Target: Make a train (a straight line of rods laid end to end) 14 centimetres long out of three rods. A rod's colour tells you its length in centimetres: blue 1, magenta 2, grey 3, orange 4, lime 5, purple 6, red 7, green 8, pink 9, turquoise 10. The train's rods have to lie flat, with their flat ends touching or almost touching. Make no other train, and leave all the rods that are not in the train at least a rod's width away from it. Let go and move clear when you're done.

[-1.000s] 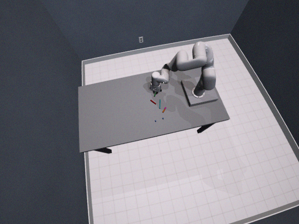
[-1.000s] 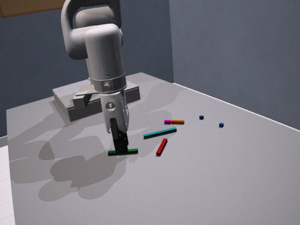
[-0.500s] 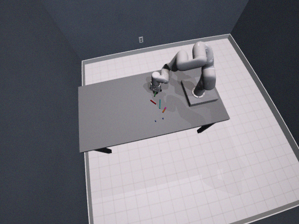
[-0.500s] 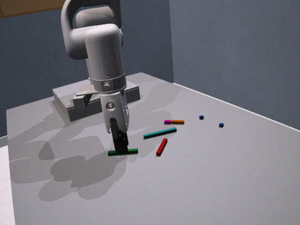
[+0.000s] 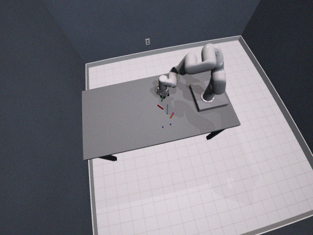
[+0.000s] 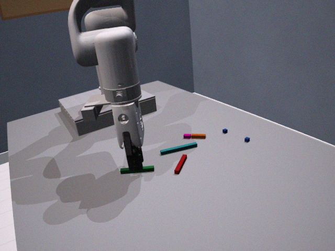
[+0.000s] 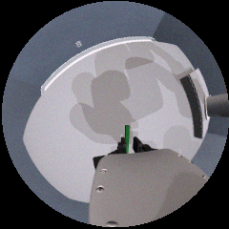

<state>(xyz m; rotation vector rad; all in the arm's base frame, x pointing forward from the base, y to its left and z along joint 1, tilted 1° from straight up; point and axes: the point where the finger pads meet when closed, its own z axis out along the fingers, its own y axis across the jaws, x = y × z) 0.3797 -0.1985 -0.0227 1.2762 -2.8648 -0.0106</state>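
Now: the green rod 30 mm below my hand. The rest, counted from my hand: red rod 80 mm to the left, 70 mm ahead, 30 mm below; turquoise rod 130 mm to the left, 30 mm below, 10 mm ahead; magenta rod 200 mm to the left, 30 mm below, 20 mm behind.
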